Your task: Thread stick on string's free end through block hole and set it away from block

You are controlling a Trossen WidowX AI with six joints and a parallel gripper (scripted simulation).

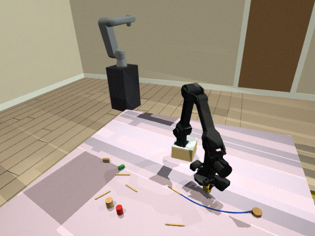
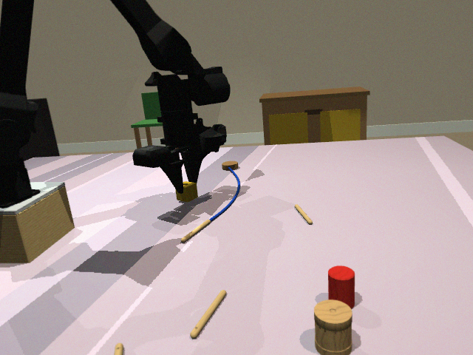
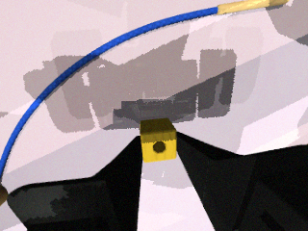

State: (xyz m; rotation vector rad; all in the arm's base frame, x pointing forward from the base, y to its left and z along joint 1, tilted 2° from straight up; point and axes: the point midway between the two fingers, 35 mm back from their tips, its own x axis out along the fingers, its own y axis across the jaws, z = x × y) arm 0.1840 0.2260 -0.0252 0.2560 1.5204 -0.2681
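My gripper tip is now 8 cm short of the thin wooden stick, 12 cm to the left of it and 2 cm above it. Round my gripper tip: red cylinder 30 cm ahead, 27 cm to the right; then yellow block right at my gripper tip; then round wooden button 1 cm ahead, 22 cm to the left, 1 cm below.
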